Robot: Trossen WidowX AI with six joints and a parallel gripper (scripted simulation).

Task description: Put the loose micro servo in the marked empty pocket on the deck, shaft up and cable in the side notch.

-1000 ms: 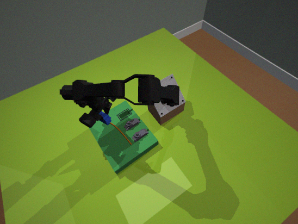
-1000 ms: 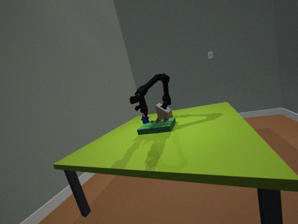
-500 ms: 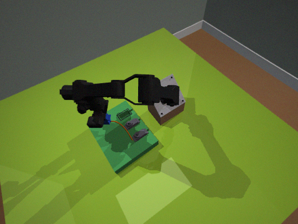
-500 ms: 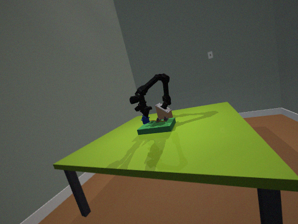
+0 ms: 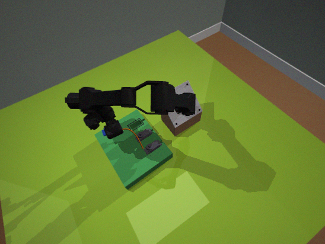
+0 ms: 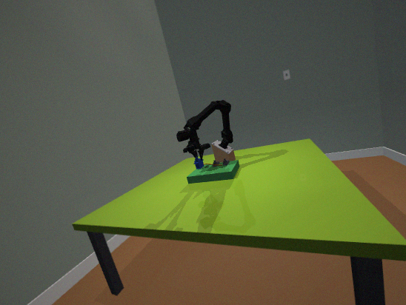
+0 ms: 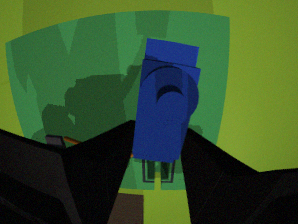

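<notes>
Now: the green deck 10 cm below my gripper tip and 7 cm to the left of it.
</notes>
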